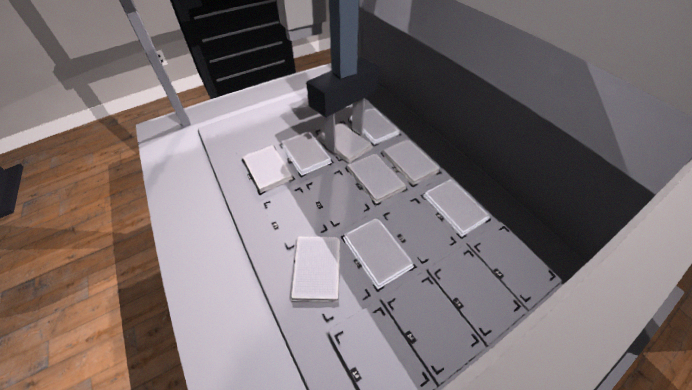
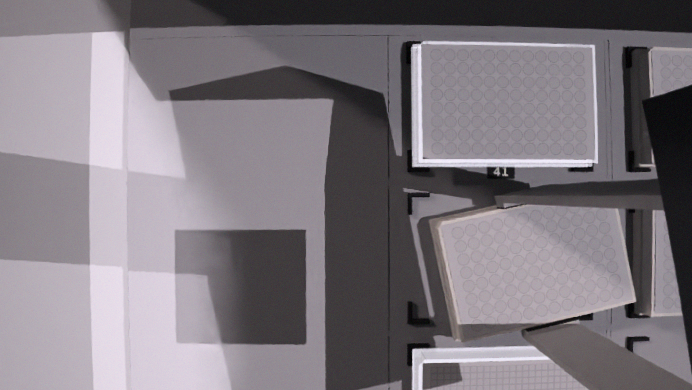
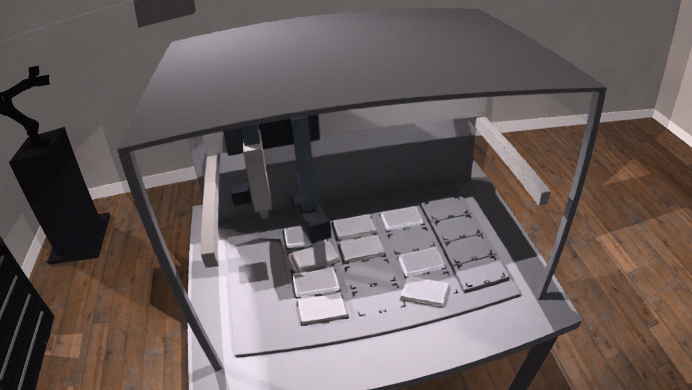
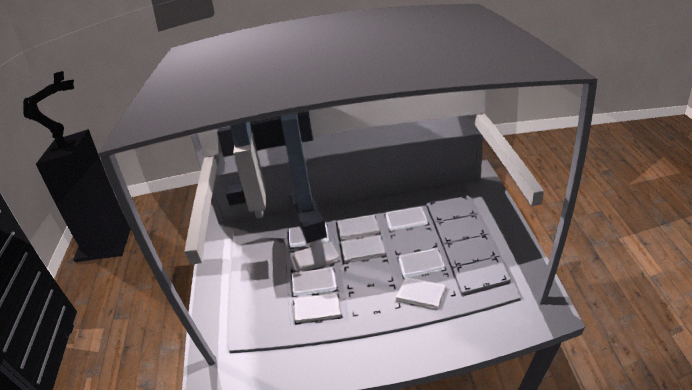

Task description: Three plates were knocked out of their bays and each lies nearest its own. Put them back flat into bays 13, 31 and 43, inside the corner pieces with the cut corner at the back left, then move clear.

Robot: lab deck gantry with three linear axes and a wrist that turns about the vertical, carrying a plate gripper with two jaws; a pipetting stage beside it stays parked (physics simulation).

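Seen in the pictures: gripper, fingertip midpoint: (image 1: 344, 141) (image 2: 533, 261) (image 3: 315, 256) (image 4: 316, 256); robot's base, link origin: (image 1: 243, 160) (image 3: 302, 325) (image 4: 296, 323).
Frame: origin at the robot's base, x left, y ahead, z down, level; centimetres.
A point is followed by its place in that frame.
Observation:
The bay 31 plate (image 1: 352, 148) @(z -1.7, x 25.6, y 12.3 cm) (image 2: 510, 270) @(z -1.6, x 25.1, y 6.3 cm) (image 3: 302, 260) @(z -1.5, x 24.2, y 4.0 cm) (image 4: 301, 258) @(z -1.5, x 24.9, y 3.6 cm) is turned across its bay's corner pieces. My gripper (image 1: 345, 141) @(z -0.9, x 25.5, y 8.3 cm) (image 2: 531, 266) @(z -0.9, x 25.5, y 8.3 cm) is turned with it and appears shut on its long sides; no lift shows. The bay 13 plate (image 1: 316, 267) @(z -1.6, x 2.8, y 36.6 cm) (image 3: 425, 291) @(z -1.7, x 2.1, y 36.1 cm) (image 4: 421, 293) @(z -1.6, x 2.1, y 36.1 cm) lies turned, off its corner pieces; some of these show beside it. The bay 43 plate (image 1: 457, 207) @(z -1.4, x 35.8, y 40.0 cm) (image 3: 401, 218) @(z -1.5, x 35.5, y 38.7 cm) (image 4: 407, 218) @(z -1.5, x 35.5, y 39.3 cm) lies square in its bay. The cut corners are too small to make out.
Plates in bays 41 (image 1: 377, 125) @(z -1.4, x 36.6, y 7.6 cm) (image 2: 505, 102) @(z -1.4, x 36.4, y 6.1 cm) and 21 (image 1: 306, 152) @(z -1.4, x 14.9, y 7.3 cm) (image 2: 480, 375) @(z -1.4, x 17.9, y 4.4 cm) flank the turned plate closely. Plates in bays 32 (image 1: 377, 176) @(z -1.4, x 25.7, y 23.4 cm) and 42 (image 1: 411, 161) @(z -1.4, x 35.9, y 23.6 cm) stand to its right. The bay 23 plate (image 1: 378, 252) @(z -1.4, x 14.6, y 39.9 cm) is behind bay 13. The pipetting stage (image 3: 258, 175) (image 4: 250, 175) hangs left of my gripper.

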